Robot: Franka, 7 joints.
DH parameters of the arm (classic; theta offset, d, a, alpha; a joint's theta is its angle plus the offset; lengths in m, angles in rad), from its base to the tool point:
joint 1: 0 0.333 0 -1.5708
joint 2: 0 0 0 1.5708
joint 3: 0 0.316 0.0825 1.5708
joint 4: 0 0 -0.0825 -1.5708
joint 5: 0 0.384 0 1.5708
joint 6: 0 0 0.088 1.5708
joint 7: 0 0.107 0 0
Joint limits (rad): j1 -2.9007..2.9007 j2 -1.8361..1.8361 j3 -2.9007..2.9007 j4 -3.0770..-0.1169 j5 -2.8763..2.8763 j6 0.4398..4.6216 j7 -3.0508..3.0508
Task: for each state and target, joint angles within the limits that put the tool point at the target. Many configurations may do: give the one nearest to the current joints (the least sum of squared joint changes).
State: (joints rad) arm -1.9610 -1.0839 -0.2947 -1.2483 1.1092 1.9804 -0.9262
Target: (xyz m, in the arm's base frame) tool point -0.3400 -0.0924 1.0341
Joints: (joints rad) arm -1.9388 -0.3940 -0.6062 -1.2005 1.1247 2.2138 -0.9262
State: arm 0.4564 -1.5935 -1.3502 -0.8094 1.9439 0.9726 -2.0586
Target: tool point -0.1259 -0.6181 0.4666
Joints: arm 0.7003 -1.6477 -1.4774 -1.3591 1.6656 0.6427 -2.0586
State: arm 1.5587 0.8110 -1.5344 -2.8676 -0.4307 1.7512 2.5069
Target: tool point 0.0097 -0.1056 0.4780
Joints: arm 1.3279 1.6373 -2.1391 -3.0770 -0.8320 1.1910 2.5069
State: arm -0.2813 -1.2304 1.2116 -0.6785 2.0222 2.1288 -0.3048
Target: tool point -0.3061 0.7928 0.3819
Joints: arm -0.8313 -1.5537 1.3619 -0.6301 2.0609 2.2110 -0.3048
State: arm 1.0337 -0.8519 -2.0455 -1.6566 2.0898 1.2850 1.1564
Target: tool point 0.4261 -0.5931 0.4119
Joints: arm 1.4191 -1.0634 -2.0901 -1.5014 2.1736 1.4973 1.1564
